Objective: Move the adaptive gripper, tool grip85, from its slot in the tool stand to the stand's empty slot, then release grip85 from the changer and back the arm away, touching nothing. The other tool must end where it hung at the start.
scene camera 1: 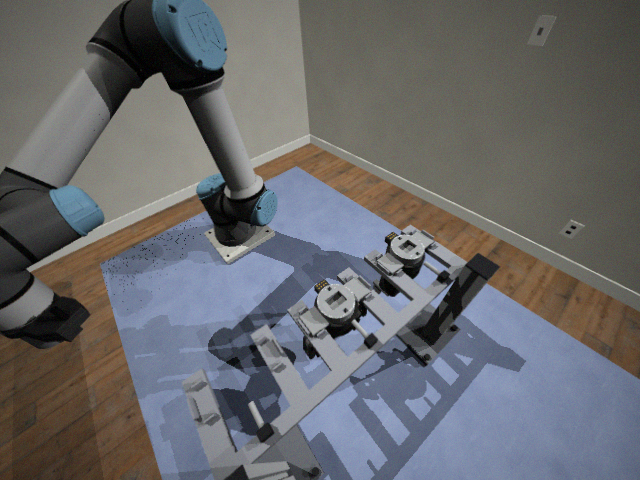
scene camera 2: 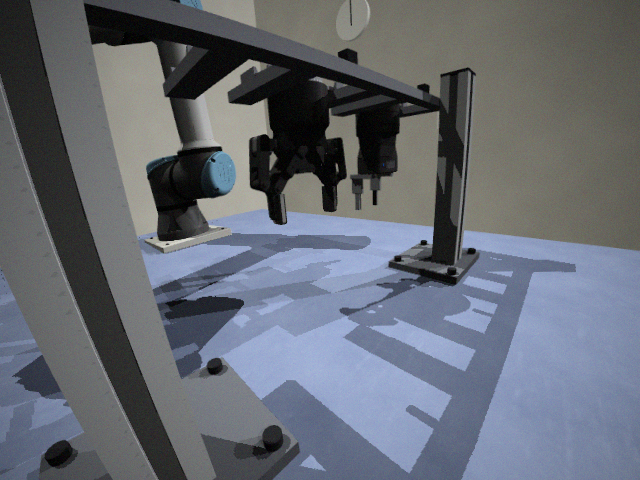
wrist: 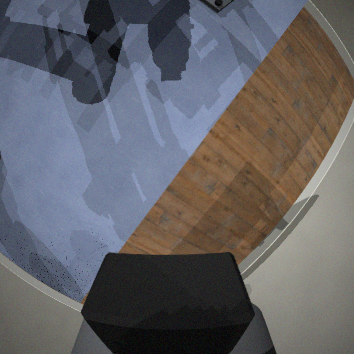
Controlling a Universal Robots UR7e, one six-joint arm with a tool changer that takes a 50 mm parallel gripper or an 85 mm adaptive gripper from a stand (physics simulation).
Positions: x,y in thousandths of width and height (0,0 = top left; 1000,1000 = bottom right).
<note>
I see an adaptive gripper grip85 (scene camera 2: 468,243) and a tool stand (scene camera 2: 127,591).
The adaptive gripper grip85 is seen too in scene camera 1 (scene camera 1: 526,639). The tool stand shows as well in scene camera 1 (scene camera 1: 665,689). The wrist view misses the adaptive gripper grip85: it is out of frame.
</note>
